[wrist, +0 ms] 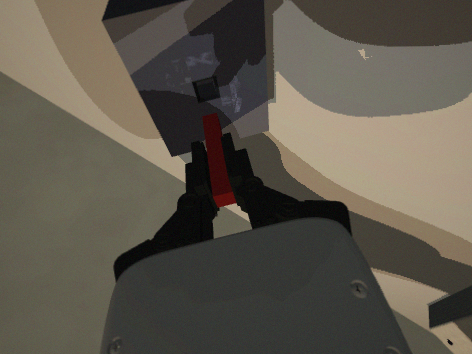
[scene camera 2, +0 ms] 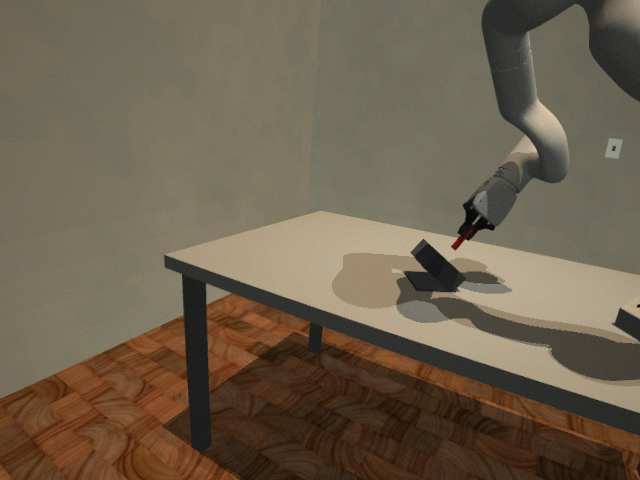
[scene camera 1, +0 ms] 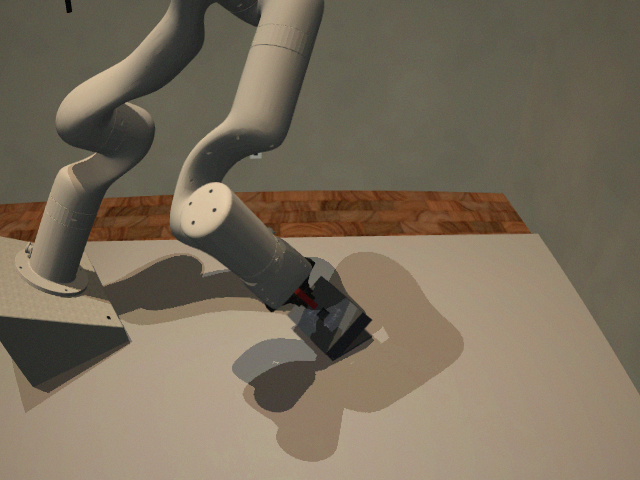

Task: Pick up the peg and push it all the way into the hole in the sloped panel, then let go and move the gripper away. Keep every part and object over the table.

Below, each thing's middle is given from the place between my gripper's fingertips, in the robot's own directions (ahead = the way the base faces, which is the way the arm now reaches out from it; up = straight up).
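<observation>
The red peg (wrist: 222, 192) is right at my hand.
</observation>
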